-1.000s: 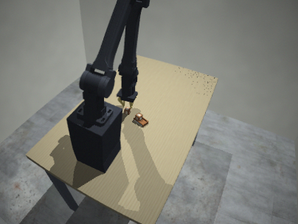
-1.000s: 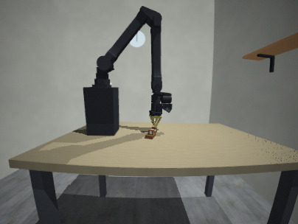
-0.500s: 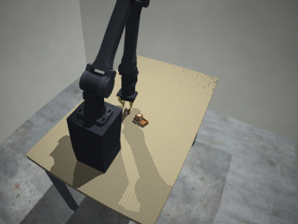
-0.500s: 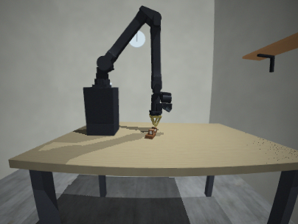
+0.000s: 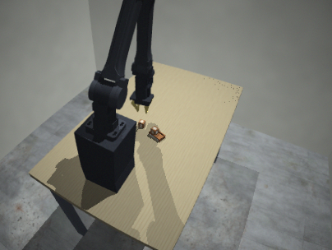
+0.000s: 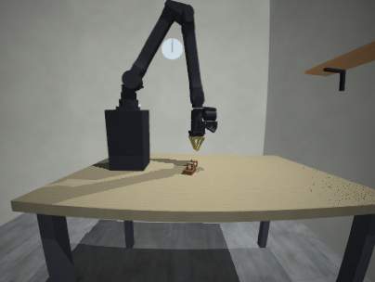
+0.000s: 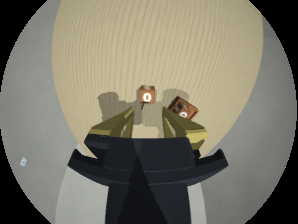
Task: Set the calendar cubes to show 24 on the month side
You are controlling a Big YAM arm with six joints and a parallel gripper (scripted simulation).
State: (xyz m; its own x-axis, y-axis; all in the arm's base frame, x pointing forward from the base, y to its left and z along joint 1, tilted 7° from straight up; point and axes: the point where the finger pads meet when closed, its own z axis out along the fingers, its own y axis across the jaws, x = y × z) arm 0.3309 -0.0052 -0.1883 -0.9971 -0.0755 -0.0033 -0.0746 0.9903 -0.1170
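The brown digit cube lies 10 mm behind my hand and 80 mm below it. The rest, counted from my hand: brown tray: 50 mm behind, 100 mm to the right, 80 mm below.
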